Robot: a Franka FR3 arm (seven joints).
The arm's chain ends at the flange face. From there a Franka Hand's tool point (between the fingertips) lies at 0.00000 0.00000 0.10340 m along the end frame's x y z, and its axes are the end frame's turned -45 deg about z.
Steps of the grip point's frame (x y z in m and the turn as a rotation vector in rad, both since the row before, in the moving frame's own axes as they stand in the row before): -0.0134, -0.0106, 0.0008, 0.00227, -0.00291, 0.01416; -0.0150, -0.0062, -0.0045, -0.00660, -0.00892, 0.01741; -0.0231, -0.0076, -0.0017, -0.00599, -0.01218, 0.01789
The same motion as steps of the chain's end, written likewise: -0.0166, 0.0019, 0.0008, -0.00045, -0.00366, 0.01416; -0.0148, 0.0051, -0.0045, -0.01097, -0.00164, 0.01741; -0.0212, 0.0096, -0.0017, -0.01285, -0.00438, 0.01789
